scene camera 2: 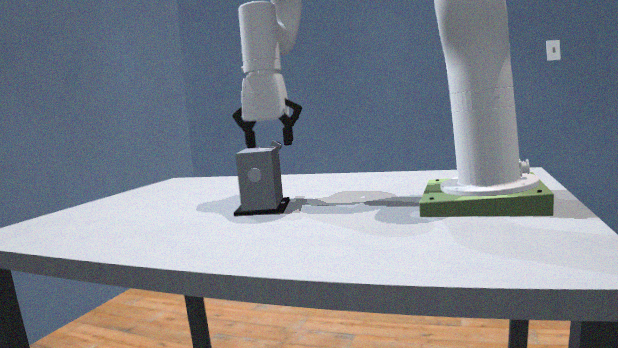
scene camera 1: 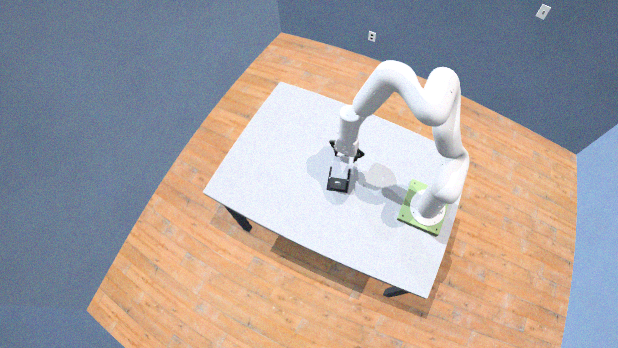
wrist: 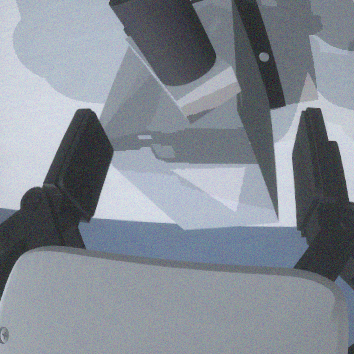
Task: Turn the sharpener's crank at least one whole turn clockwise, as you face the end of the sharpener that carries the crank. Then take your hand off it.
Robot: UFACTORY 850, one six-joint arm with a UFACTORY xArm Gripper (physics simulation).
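Observation:
The grey box-shaped sharpener (scene camera 1: 338, 185) (scene camera 2: 257, 182) (wrist: 256, 120) stands upright on its black base (scene camera 2: 260, 212) (wrist: 270, 82). Its crank is at the end facing away from scene camera 2. In the wrist view the dark cylindrical crank knob (wrist: 172, 45) is at the top, cut by the edge, with the pale crank arm (wrist: 212, 96) below it. In scene camera 2 a small part of the crank (scene camera 2: 277, 145) shows above the sharpener's top right edge. My gripper (scene camera 2: 269, 143) (wrist: 195, 127) is open and empty, pointing down behind the sharpener's top, fingers either side of the crank and apart from it.
The white table (scene camera 1: 280, 175) (scene camera 2: 150, 235) carries the sharpener and, to its right, the green base plate (scene camera 1: 407, 215) (scene camera 2: 485, 206) of my arm. My arm arches above the table between them. The table's far edge shows low in the wrist view.

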